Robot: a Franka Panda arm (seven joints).
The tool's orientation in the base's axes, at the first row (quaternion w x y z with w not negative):
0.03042, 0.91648, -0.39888, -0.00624
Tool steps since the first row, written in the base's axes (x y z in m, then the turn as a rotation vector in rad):
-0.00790, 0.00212, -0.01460, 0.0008, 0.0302, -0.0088
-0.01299, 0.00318, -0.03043, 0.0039, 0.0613, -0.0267
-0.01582, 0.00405, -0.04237, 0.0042, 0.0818, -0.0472
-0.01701, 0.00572, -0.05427, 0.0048, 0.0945, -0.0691
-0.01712, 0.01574, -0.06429, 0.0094, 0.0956, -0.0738
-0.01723, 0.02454, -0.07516, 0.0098, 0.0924, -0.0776
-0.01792, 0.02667, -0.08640, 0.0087, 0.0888, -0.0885
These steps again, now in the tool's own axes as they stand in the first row. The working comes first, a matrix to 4 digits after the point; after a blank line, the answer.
The tool's axes in the first row as the columns of a matrix, in the base's axes (used below as rounded here):
0.6817, -0.7307, -0.0357
-0.7315, -0.6799, -0.0508
0.0128, 0.0607, -0.9981

-0.00712, 0.00344, 0.01475, -0.0217, -0.0217, 0.0072
-0.01157, 0.00548, 0.03067, -0.0425, -0.0461, 0.0234
-0.01429, 0.00623, 0.04265, -0.0576, -0.0615, 0.0428
-0.01647, 0.00525, 0.05448, -0.0667, -0.0720, 0.0640
-0.02401, -0.00209, 0.06398, -0.0645, -0.0763, 0.0685
-0.03066, -0.00866, 0.07439, -0.0619, -0.0747, 0.0724
-0.03283, -0.01028, 0.08552, -0.0602, -0.0721, 0.0835

